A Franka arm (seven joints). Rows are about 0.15 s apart.
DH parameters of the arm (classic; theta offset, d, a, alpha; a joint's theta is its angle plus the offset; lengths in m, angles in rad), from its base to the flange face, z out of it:
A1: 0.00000 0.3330 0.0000 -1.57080
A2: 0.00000 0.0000 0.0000 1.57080
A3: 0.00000 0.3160 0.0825 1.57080
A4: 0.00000 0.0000 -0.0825 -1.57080
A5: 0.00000 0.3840 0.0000 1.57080
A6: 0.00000 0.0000 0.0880 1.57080
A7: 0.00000 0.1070 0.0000 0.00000
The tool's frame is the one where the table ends.
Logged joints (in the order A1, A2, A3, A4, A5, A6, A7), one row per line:
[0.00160 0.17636 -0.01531 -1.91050 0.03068 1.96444 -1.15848]
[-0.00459 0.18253 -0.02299 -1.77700 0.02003 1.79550 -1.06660]
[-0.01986 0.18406 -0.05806 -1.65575 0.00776 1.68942 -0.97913]
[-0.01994 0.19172 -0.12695 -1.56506 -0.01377 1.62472 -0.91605]
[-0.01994 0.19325 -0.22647 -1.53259 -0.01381 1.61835 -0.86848]
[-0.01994 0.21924 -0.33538 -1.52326 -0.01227 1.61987 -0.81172]
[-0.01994 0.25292 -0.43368 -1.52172 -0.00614 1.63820 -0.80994]
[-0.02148 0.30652 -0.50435 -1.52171 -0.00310 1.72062 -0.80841]
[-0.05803 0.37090 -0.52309 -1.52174 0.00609 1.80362 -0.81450]
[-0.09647 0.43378 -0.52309 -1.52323 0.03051 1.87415 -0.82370]
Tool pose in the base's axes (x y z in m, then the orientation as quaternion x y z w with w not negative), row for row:
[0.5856 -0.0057 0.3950 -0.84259 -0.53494 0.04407 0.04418]
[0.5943 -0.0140 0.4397 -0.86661 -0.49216 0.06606 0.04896]
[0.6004 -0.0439 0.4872 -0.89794 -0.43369 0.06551 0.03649]
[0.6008 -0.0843 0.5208 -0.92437 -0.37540 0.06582 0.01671]
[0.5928 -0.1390 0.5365 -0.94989 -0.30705 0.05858 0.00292]
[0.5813 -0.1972 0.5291 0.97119 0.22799 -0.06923 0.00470]
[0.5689 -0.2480 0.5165 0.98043 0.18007 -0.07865 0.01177]
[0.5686 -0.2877 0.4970 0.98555 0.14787 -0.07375 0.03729]
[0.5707 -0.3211 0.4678 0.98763 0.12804 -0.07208 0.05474]
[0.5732 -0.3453 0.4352 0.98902 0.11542 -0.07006 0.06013]
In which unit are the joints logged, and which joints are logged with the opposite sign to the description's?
The joints are logged in radians. Opposite sign: none.
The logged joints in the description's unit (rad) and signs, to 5 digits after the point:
[0.00160 0.17636 -0.01531 -1.91050 0.03068 1.96444 -1.15848]
[-0.00459 0.18253 -0.02299 -1.77700 0.02003 1.79550 -1.06660]
[-0.01986 0.18406 -0.05806 -1.65575 0.00776 1.68942 -0.97913]
[-0.01994 0.19172 -0.12695 -1.56506 -0.01377 1.62472 -0.91605]
[-0.01994 0.19325 -0.22647 -1.53259 -0.01381 1.61835 -0.86848]
[-0.01994 0.21924 -0.33538 -1.52326 -0.01227 1.61987 -0.81172]
[-0.01994 0.25292 -0.43368 -1.52172 -0.00614 1.63820 -0.80994]
[-0.02148 0.30652 -0.50435 -1.52171 -0.00310 1.72062 -0.80841]
[-0.05803 0.37090 -0.52309 -1.52174 0.00609 1.80362 -0.81450]
[-0.09647 0.43378 -0.52309 -1.52323 0.03051 1.87415 -0.82370]

